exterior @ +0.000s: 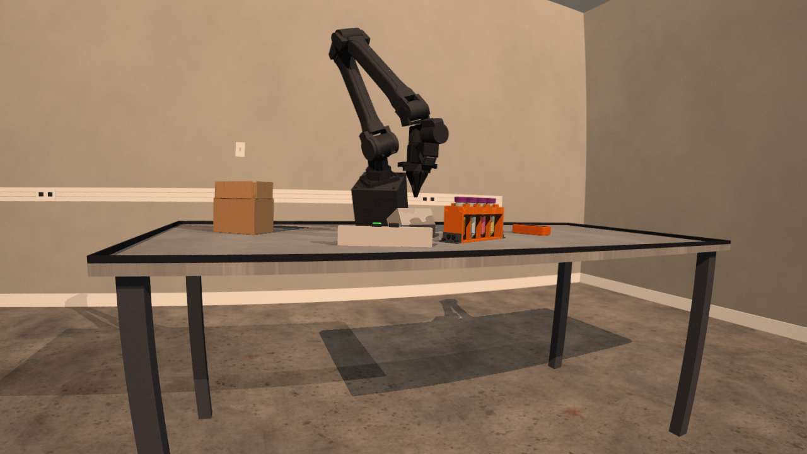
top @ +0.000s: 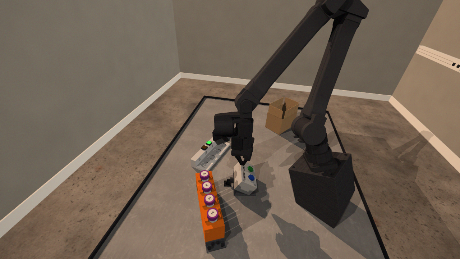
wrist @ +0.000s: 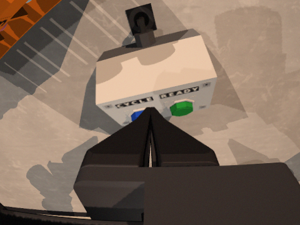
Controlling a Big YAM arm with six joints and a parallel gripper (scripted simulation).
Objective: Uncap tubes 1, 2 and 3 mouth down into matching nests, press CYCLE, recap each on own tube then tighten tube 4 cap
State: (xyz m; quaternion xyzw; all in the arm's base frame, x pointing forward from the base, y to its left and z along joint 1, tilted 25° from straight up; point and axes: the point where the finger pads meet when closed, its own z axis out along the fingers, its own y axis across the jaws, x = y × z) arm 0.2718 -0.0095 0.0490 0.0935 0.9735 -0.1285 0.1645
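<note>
The green key is 40 mm behind my hand, 30 mm to the right of it and 60 mm below it. From my hand the other things lie so: blue key 40 mm behind, 20 mm to the left, 60 mm below; key housing 20 mm behind, 10 mm to the right, 70 mm below; cardboard box 250 mm behind, 450 mm to the right, 60 mm below.
</note>
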